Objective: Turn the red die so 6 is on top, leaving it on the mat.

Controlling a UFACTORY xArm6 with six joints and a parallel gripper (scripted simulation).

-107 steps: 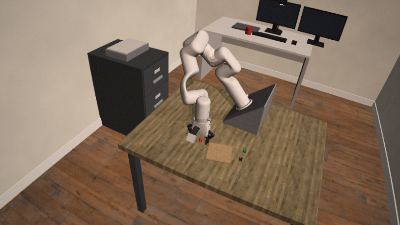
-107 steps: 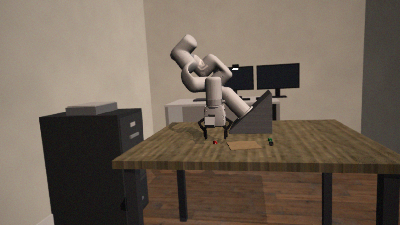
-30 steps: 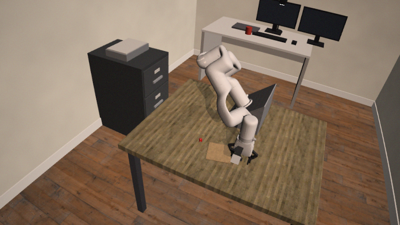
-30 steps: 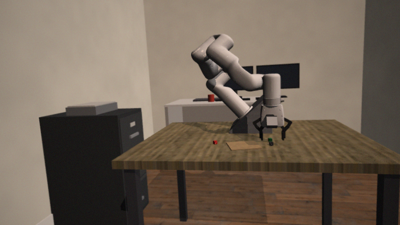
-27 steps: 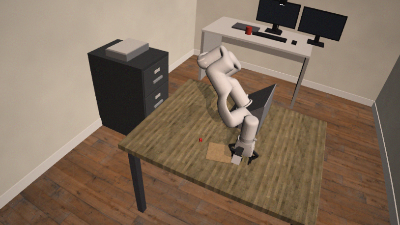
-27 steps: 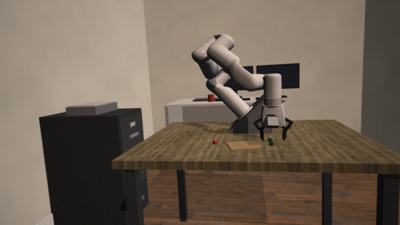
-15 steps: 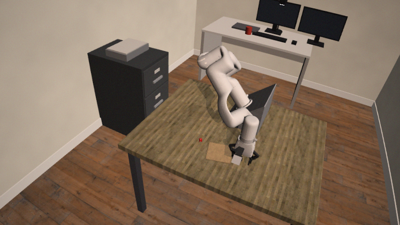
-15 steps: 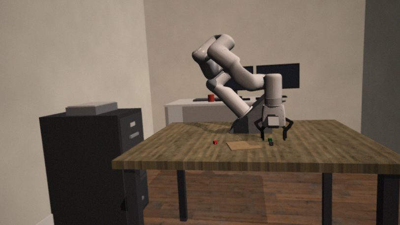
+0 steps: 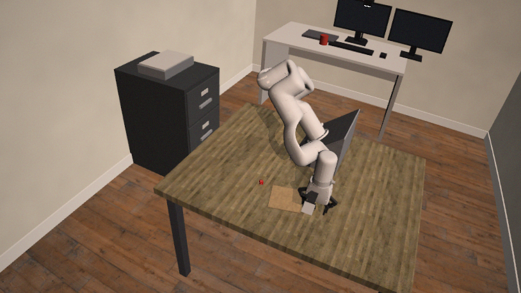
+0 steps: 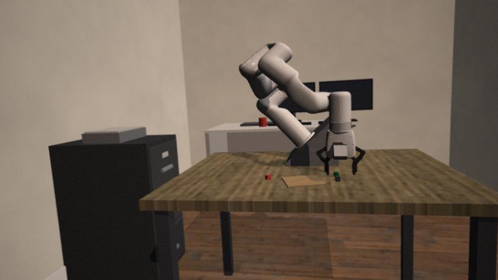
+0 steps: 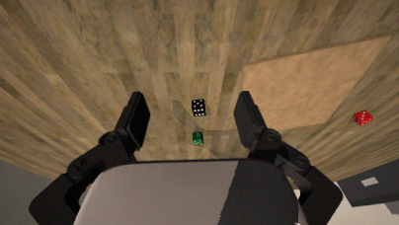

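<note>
Now: the black die 4 cm behind my hand, 1 cm to the right of it and 4 cm below it. Round my hand: tan mat (4 cm behind, 14 cm to the right, 4 cm below); then red die (8 cm behind, 27 cm to the right, 4 cm below); then green die (11 cm behind, 4 cm below).
</note>
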